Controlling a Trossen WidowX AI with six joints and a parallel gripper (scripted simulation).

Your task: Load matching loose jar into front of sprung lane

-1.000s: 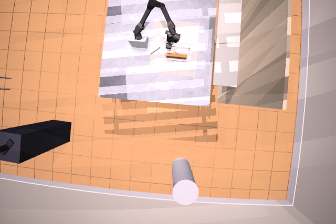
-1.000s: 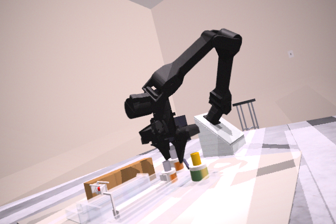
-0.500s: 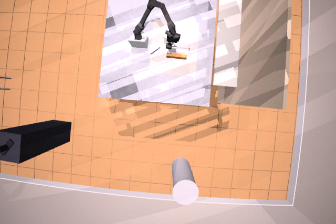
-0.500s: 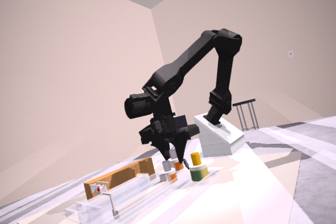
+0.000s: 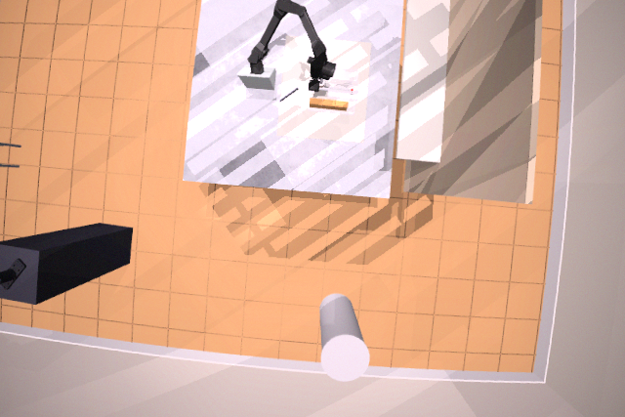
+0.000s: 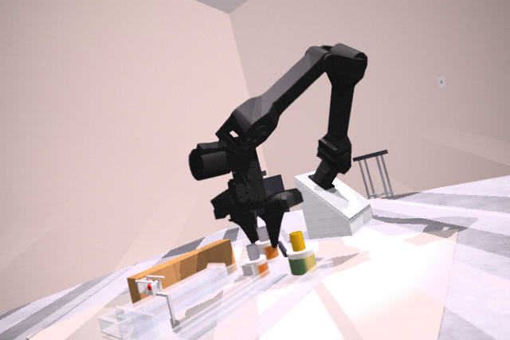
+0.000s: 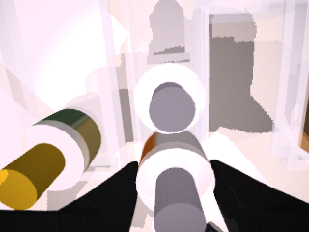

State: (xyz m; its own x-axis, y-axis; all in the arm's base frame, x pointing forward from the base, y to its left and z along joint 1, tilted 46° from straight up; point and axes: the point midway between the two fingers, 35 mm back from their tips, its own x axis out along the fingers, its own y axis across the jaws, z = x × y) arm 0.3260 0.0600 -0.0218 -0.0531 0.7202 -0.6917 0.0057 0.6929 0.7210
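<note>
Right now the clear sprung lane is 15 cm ahead of my gripper tip, 2 cm to the right of it and 4 cm below it. Round my gripper tip: thin dark rod (15 cm behind, 8 cm to the right, 5 cm below); red mark (23 cm ahead, 3 cm to the right, 2 cm above).
</note>
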